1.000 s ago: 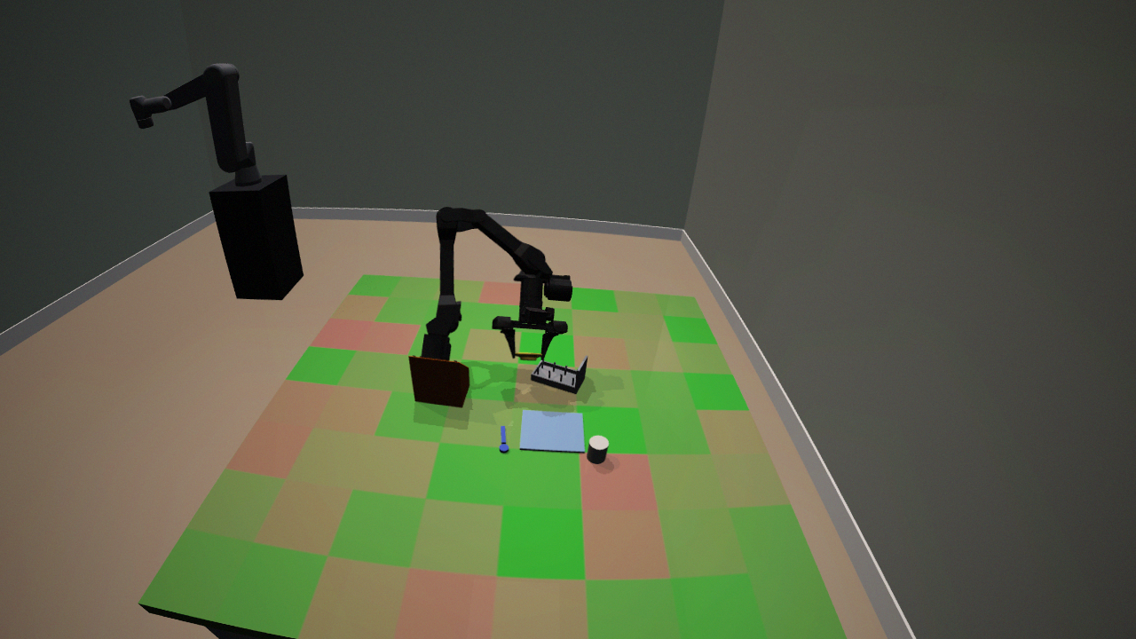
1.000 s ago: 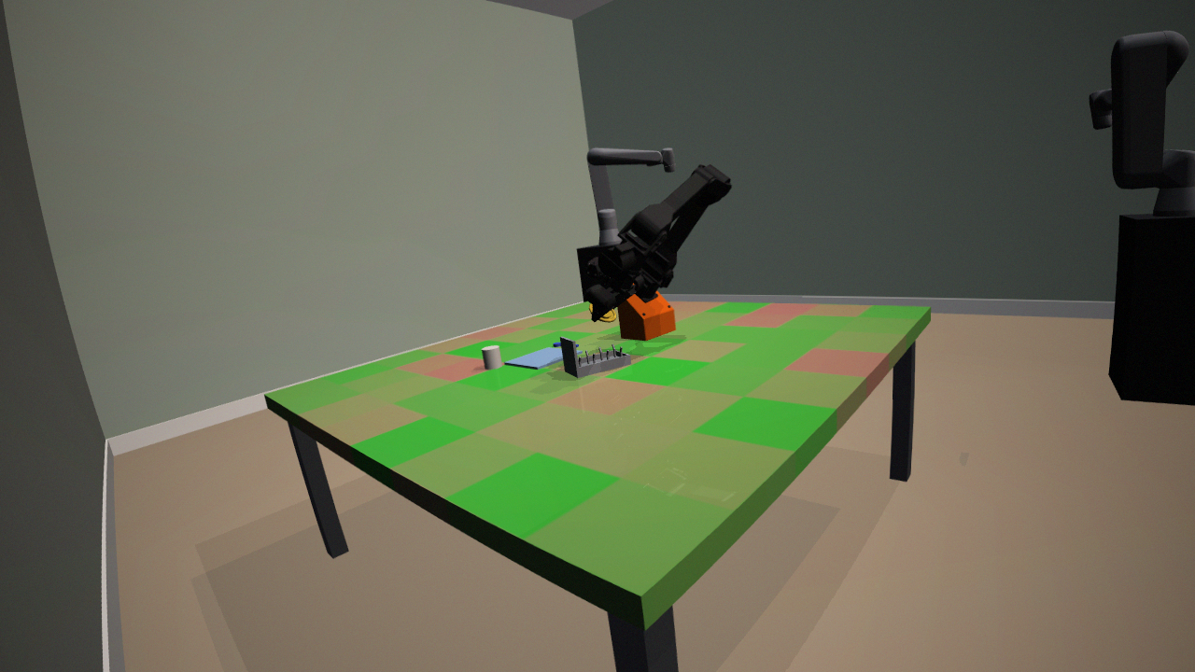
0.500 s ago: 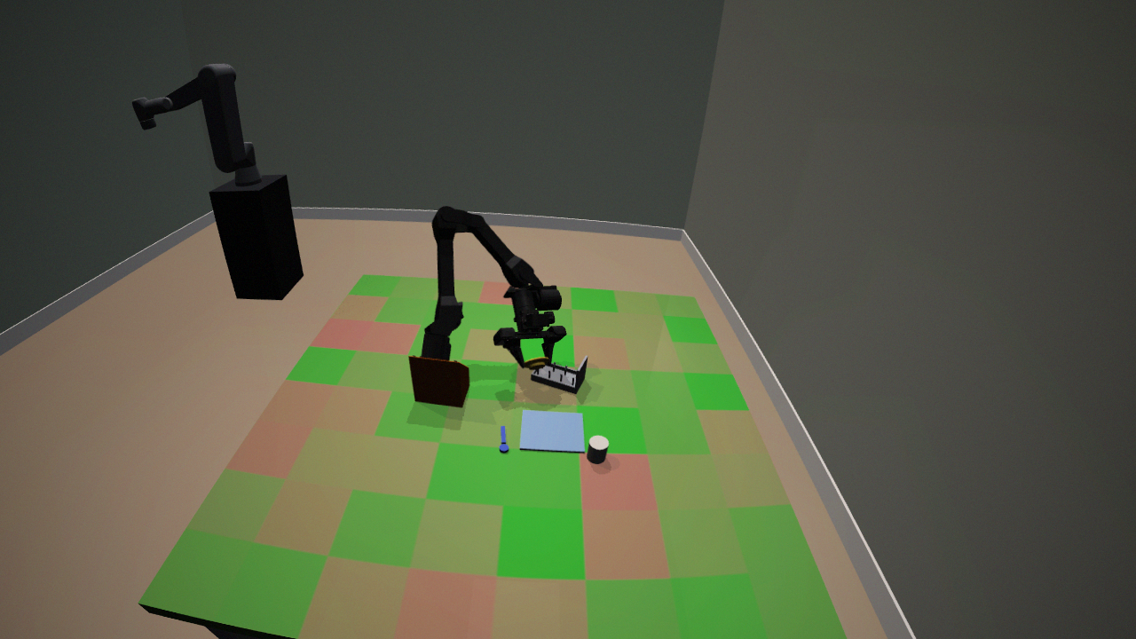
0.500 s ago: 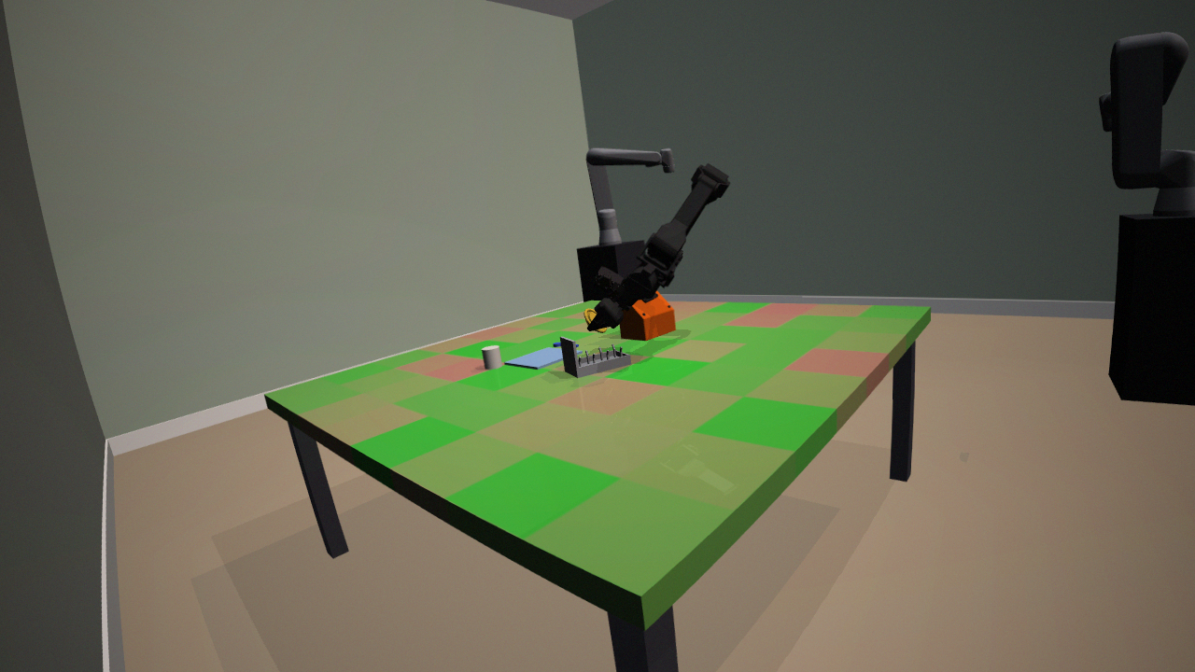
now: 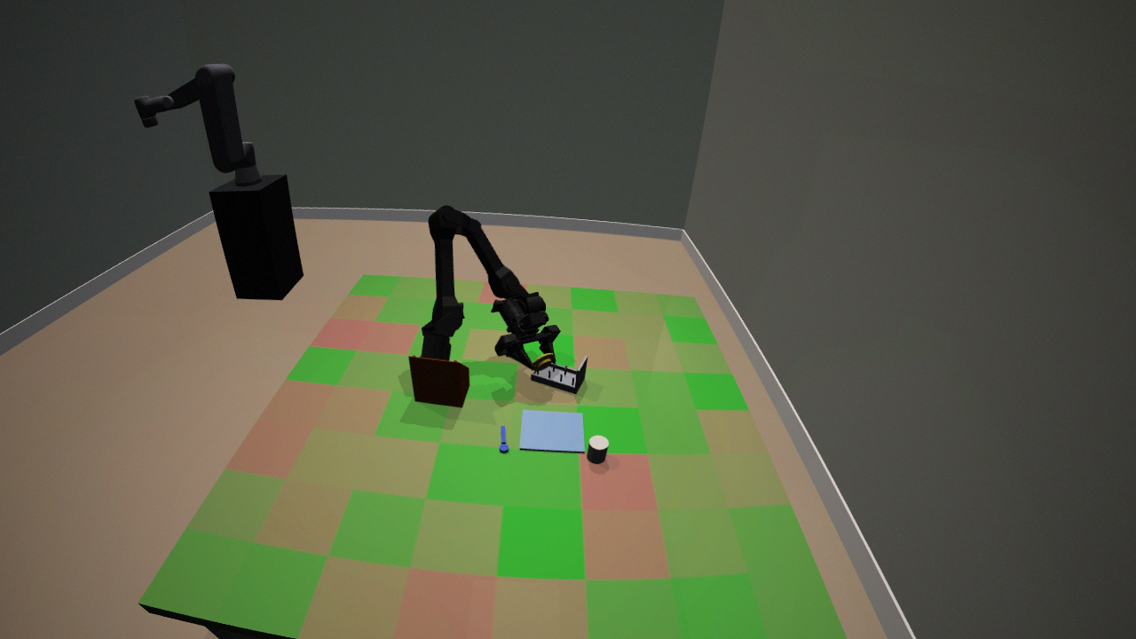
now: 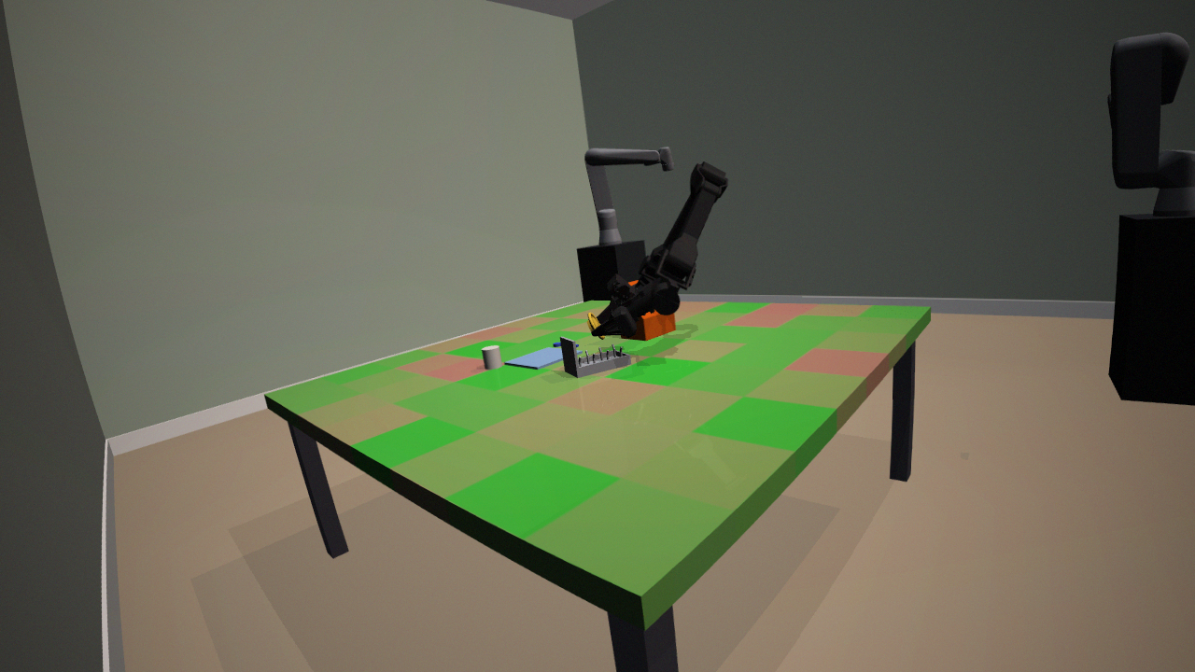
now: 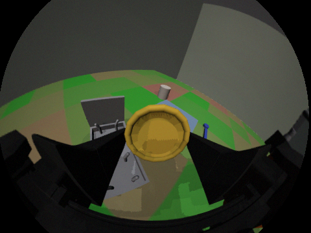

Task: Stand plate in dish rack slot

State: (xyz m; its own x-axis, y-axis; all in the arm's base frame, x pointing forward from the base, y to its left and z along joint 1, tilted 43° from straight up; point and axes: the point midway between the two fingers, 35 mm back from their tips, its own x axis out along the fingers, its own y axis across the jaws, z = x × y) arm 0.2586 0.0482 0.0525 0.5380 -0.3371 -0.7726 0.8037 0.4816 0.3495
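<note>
Now: the grey dish rack 4 cm ahead of my gripper tip, 4 cm to the left of it and 6 cm below it. The rest, counted from my gripper tip: yellow plate 1 cm to the left; small blue spoon 10 cm behind, 20 cm to the right, 7 cm below; light blue mat 2 cm ahead, 16 cm to the right, 8 cm below.
</note>
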